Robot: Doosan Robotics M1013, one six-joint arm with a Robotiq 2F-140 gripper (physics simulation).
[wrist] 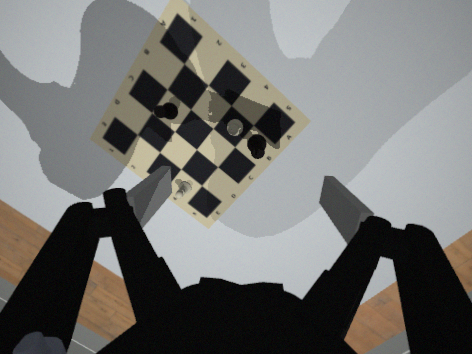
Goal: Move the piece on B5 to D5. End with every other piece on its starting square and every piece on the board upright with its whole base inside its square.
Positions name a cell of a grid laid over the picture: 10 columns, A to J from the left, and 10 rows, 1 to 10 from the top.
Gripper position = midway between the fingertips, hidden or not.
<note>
In view: my gripper (F6) and a chessboard (D2).
</note>
